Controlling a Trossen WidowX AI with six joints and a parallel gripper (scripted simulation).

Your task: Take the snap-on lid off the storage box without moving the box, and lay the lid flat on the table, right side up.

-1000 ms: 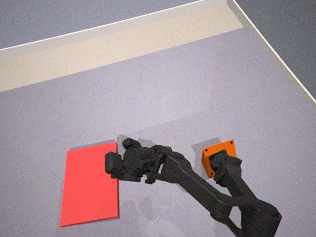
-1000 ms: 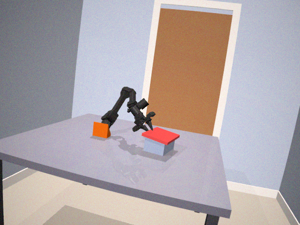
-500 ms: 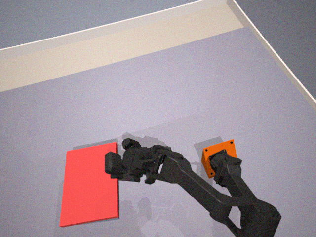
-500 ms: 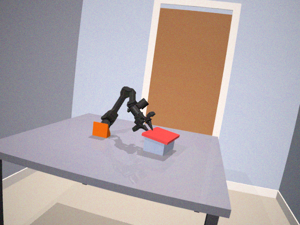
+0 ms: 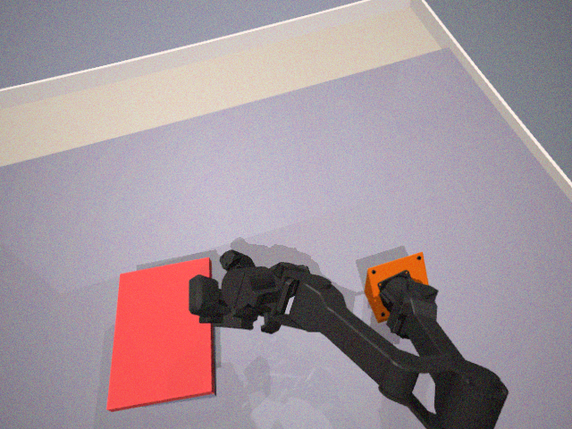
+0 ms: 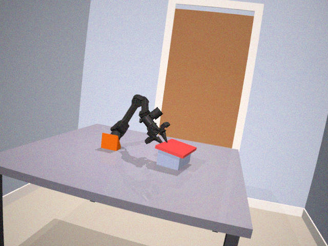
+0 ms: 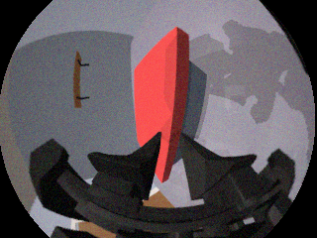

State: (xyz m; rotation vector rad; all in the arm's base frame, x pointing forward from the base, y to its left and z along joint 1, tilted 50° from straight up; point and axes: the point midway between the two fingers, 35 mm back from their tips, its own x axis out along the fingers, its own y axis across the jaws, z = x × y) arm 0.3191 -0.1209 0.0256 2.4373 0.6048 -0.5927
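Right now my gripper tip is 7 cm short of the red lid and 2 cm to the left of it. Also, from my gripper tip: storage box (7 cm ahead, 2 cm to the right, 6 cm below).
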